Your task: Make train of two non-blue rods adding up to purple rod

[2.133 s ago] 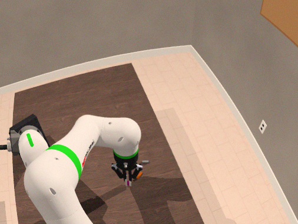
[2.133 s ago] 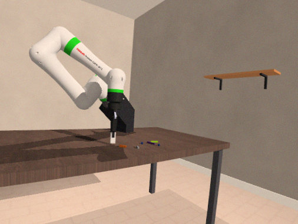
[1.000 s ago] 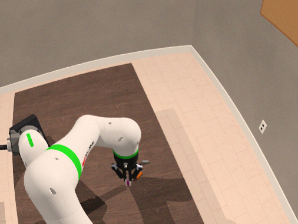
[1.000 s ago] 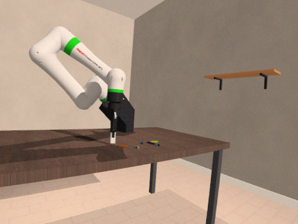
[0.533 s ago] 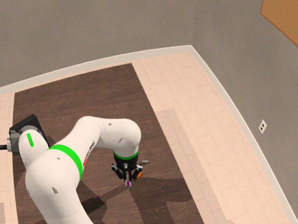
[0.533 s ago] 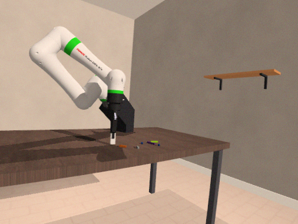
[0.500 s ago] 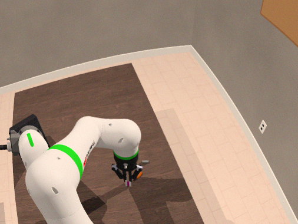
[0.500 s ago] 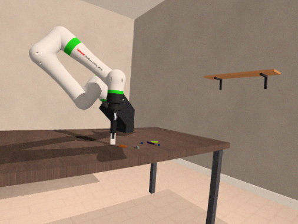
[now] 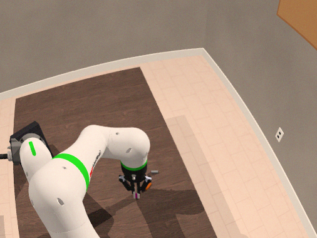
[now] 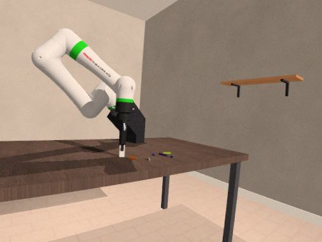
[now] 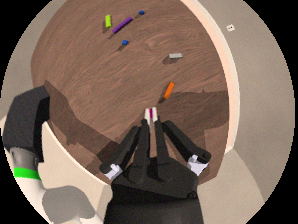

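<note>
My gripper is now 30 mm above the magenta rod. Also, from my hand: purple rod: 240 mm to the left, 70 mm ahead, 30 mm below; grey rod: 130 mm ahead, 90 mm to the left, 30 mm below; orange rod: 70 mm ahead, 30 mm to the left, 30 mm below.
</note>
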